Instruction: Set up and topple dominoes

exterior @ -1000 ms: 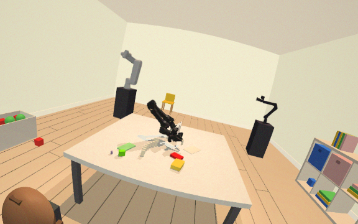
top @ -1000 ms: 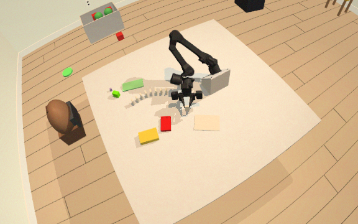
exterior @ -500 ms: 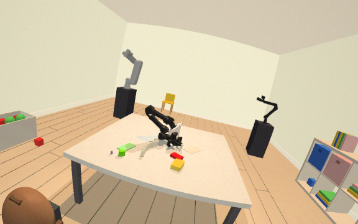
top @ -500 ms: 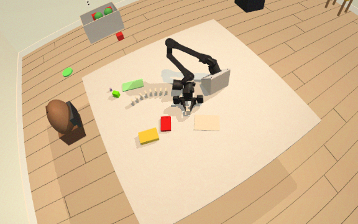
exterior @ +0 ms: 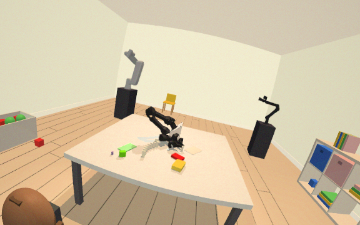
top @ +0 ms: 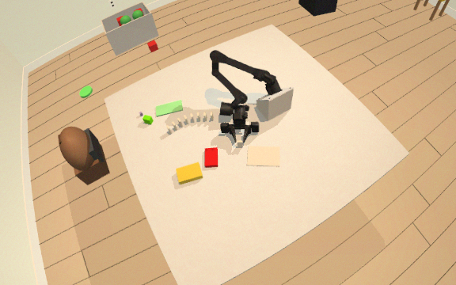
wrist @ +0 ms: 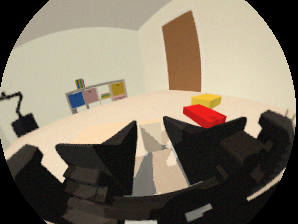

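Right now my gripper tip is 90 mm to the right of the beige pad, 80 mm past it and 50 mm above it. The rest, counted from my gripper tip: green flat tile (400 mm to the right, 260 mm ahead, 40 mm below); red block (150 mm ahead, 40 mm below); yellow block (270 mm ahead, 40 mm to the left, 30 mm below).
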